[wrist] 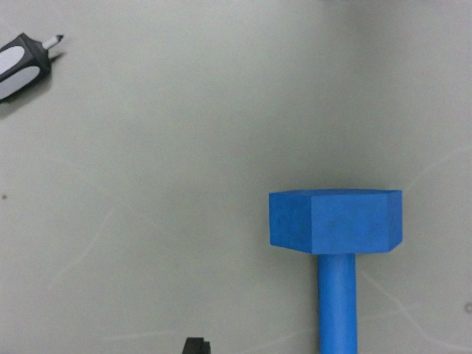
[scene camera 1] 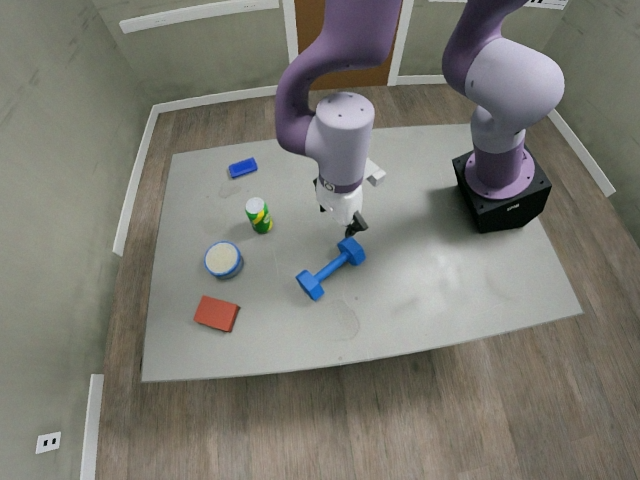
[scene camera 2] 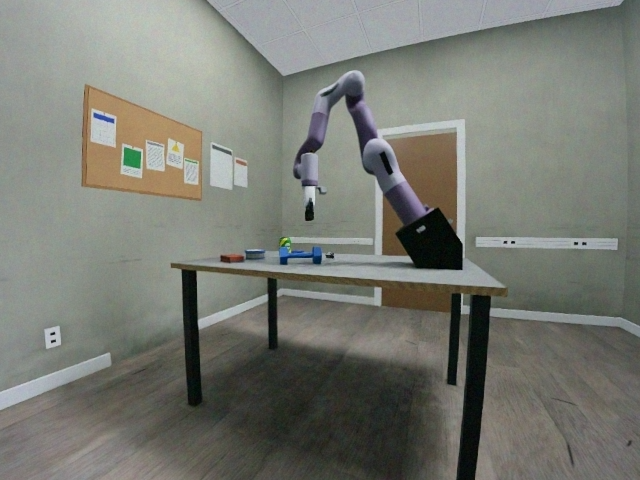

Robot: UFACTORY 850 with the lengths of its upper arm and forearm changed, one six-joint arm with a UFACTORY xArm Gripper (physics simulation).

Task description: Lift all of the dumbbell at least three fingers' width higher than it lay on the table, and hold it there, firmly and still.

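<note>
The blue dumbbell (scene camera 1: 331, 267) (scene camera 2: 300, 254) (wrist: 337, 300) lies flat on the table (scene camera 1: 439, 320) (scene camera 2: 361, 275), with both hexagonal heads down on it. In the wrist view one head and part of the handle show at the lower right, with the handle running straight down out of the frame. My gripper (scene camera 1: 336, 221) (scene camera 2: 309, 218) is open and points down. It hangs well above the table, apart from the dumbbell. In the wrist view one dark fingertip shows at the bottom edge, left of the handle; the other finger does not show there.
A green and yellow can (scene camera 1: 261, 219) (scene camera 2: 284, 243), a round blue-rimmed tin (scene camera 1: 223, 259) (scene camera 2: 254, 254) and a red box (scene camera 1: 217, 313) (scene camera 2: 232, 257) stand left of the dumbbell. A blue block (scene camera 1: 242, 167) lies farther back. A small black-and-grey tool (wrist: 22, 70) (scene camera 2: 329, 255) lies behind the dumbbell.
</note>
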